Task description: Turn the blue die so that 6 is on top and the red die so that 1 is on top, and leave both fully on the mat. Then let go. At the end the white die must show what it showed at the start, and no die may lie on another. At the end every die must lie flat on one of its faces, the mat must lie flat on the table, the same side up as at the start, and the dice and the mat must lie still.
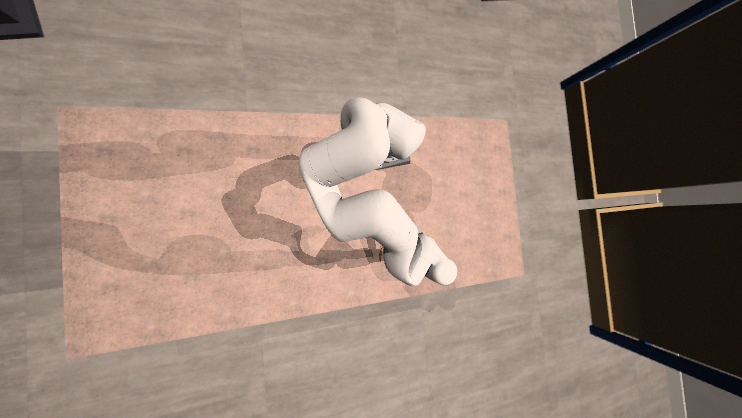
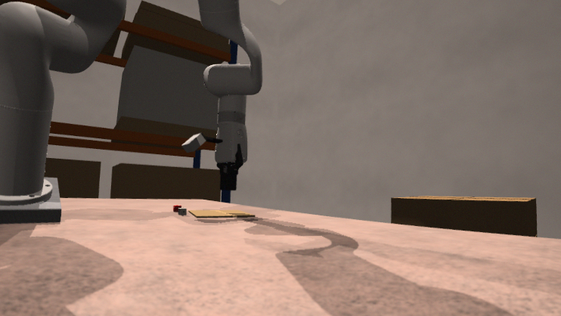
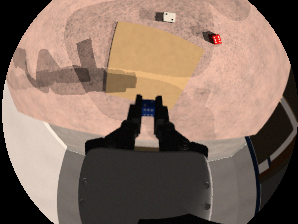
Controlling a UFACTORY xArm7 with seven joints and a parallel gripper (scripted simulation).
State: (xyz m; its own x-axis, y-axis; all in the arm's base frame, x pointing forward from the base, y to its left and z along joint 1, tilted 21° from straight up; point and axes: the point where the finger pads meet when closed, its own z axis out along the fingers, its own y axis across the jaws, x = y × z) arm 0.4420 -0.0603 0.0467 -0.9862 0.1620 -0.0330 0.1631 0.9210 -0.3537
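The tan mat lies 2 cm behind my hand and 8 cm below it. Round my hand: red die 8 cm behind, 11 cm to the left, 7 cm below; then blue die 1 cm below; then white die 11 cm behind, 4 cm to the left, 7 cm below.
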